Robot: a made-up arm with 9 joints. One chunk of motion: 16 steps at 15 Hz.
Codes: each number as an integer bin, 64 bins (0 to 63) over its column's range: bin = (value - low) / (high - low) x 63, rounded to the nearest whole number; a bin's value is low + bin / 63 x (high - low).
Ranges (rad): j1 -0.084..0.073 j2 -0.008..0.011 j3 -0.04..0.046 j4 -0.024..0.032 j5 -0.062..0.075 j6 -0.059..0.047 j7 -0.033..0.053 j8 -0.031..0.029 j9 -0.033..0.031
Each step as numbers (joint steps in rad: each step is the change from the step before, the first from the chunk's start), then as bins.
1 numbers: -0.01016 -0.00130 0.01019 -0.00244 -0.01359 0.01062 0.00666 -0.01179 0.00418
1 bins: 30 22 37 24 22 41 29 20 37
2 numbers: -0.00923 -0.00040 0.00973 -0.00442 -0.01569 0.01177 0.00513 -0.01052 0.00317
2 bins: 30 25 36 22 21 42 28 22 36
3 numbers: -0.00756 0.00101 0.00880 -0.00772 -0.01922 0.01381 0.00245 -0.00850 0.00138
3 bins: 31 30 36 18 20 43 26 24 34
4 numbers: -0.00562 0.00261 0.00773 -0.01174 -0.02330 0.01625 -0.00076 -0.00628 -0.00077
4 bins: 31 35 35 14 18 45 24 26 32
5 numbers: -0.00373 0.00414 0.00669 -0.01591 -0.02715 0.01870 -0.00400 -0.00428 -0.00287
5 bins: 32 40 34 9 16 46 21 28 30
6 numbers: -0.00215 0.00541 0.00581 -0.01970 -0.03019 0.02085 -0.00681 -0.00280 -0.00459
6 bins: 33 44 34 5 15 47 19 30 28
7 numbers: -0.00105 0.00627 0.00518 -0.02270 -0.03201 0.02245 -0.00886 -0.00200 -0.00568
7 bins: 33 47 33 1 14 48 18 30 27
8 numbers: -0.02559 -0.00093 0.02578 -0.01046 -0.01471 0.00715 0.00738 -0.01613 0.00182
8 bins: 23 23 48 15 22 39 30 16 34
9 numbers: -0.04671 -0.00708 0.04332 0.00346 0.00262 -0.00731 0.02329 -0.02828 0.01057
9 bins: 15 3 61 31 30 31 41 3 43
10 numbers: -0.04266 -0.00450 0.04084 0.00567 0.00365 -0.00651 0.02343 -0.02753 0.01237
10 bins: 17 12 59 33 30 31 41 4 45
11 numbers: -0.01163 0.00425 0.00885 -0.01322 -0.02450 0.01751 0.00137 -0.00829 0.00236
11 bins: 29 41 36 12 17 45 25 24 35
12 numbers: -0.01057 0.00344 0.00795 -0.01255 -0.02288 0.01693 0.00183 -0.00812 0.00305
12 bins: 29 38 35 13 18 45 26 24 35
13 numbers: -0.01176 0.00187 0.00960 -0.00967 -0.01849 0.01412 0.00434 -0.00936 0.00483
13 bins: 29 33 36 16 20 43 27 23 37
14 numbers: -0.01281 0.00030 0.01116 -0.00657 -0.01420 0.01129 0.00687 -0.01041 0.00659
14 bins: 29 28 37 20 22 42 29 22 39
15 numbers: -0.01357 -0.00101 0.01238 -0.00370 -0.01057 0.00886 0.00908 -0.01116 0.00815
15 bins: 28 23 38 23 24 40 31 21 41
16 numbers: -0.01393 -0.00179 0.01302 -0.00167 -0.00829 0.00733 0.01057 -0.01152 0.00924
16 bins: 28 21 39 25 25 39 32 20 42
